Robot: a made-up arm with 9 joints.
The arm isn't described. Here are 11 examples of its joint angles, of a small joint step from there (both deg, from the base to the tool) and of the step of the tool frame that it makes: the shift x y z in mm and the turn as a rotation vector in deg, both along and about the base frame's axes.
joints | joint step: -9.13 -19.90 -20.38 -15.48 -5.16 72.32 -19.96 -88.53 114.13 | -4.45 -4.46 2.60 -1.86 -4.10 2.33 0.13 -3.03 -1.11
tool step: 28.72 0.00 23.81 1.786 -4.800 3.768
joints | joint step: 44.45 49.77 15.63 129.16 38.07 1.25 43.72 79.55 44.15 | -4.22 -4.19 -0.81 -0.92 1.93 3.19 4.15 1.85 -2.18
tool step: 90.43 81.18 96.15 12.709 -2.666 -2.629
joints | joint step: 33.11 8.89 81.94 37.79 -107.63 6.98 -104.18 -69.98 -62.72 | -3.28 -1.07 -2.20 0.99 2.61 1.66 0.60 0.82 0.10
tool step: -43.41 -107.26 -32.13 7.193 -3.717 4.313
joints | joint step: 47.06 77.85 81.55 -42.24 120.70 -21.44 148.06 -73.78 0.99 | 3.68 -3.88 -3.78 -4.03 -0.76 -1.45 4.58 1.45 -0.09
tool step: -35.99 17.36 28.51 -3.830 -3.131 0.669
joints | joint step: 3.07 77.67 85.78 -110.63 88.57 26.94 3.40 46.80 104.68 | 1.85 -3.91 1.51 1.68 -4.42 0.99 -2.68 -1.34 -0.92
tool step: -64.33 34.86 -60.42 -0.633 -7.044 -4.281
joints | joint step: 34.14 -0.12 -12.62 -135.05 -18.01 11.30 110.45 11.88 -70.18 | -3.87 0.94 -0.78 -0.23 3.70 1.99 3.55 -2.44 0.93
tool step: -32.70 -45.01 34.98 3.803 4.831 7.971
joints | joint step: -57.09 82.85 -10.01 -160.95 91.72 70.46 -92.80 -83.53 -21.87 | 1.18 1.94 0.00 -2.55 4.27 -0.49 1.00 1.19 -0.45
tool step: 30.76 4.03 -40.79 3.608 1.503 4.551
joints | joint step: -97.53 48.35 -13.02 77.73 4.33 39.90 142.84 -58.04 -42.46 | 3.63 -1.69 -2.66 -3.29 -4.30 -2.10 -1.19 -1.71 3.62
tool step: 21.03 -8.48 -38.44 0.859 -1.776 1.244
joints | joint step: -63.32 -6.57 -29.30 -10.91 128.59 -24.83 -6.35 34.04 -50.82 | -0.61 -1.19 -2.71 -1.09 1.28 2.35 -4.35 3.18 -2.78
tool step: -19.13 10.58 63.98 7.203 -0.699 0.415
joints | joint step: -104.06 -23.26 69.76 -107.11 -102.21 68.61 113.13 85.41 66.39 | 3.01 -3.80 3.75 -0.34 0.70 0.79 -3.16 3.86 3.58
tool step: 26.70 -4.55 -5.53 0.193 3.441 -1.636
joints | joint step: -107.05 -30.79 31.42 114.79 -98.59 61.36 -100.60 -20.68 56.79 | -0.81 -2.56 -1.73 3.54 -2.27 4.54 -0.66 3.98 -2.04
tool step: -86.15 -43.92 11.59 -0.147 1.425 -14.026
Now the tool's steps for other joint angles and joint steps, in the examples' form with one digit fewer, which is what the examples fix.
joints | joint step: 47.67 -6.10 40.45 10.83 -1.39 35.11 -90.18 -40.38 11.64 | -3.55 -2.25 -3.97 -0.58 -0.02 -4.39 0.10 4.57 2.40
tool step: 26.8 62.5 -87.6 6.05 -0.83 4.06
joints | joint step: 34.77 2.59 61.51 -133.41 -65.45 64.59 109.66 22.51 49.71 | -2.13 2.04 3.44 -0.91 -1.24 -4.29 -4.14 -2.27 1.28
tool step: 30.8 32.9 -42.5 2.10 -2.05 -5.96
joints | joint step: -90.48 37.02 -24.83 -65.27 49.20 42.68 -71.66 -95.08 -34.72 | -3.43 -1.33 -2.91 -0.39 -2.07 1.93 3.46 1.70 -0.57
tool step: 10.2 -81.4 -26.9 5.30 -1.53 -0.08
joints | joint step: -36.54 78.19 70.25 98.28 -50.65 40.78 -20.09 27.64 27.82 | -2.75 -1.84 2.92 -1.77 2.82 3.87 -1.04 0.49 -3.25
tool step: 55.9 36.7 -0.9 0.49 -0.47 -4.84
